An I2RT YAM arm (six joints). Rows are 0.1 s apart.
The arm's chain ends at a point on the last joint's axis. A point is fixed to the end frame.
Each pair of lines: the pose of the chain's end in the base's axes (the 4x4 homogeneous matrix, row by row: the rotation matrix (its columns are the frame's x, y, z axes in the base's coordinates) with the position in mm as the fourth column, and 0 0 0 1 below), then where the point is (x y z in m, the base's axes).
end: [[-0.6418 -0.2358 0.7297 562.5], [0.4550 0.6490 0.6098 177.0], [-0.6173 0.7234 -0.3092 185.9], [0 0 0 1]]
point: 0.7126 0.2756 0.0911
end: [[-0.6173 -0.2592 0.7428 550.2], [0.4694 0.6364 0.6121 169.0], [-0.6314 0.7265 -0.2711 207.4], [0 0 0 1]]
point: 0.7041 0.2686 0.1200
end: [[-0.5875 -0.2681 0.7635 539.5], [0.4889 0.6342 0.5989 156.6], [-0.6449 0.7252 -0.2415 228.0], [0 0 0 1]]
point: 0.6980 0.2538 0.1464
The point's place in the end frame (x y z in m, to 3 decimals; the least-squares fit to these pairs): 0.007 -0.040 0.199
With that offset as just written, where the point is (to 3 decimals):
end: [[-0.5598 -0.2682 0.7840 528.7], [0.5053 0.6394 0.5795 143.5], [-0.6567 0.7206 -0.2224 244.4], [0 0 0 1]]
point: 0.692 0.237 0.167
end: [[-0.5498 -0.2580 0.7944 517.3], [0.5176 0.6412 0.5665 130.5], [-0.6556 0.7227 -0.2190 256.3], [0 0 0 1]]
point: 0.682 0.221 0.179
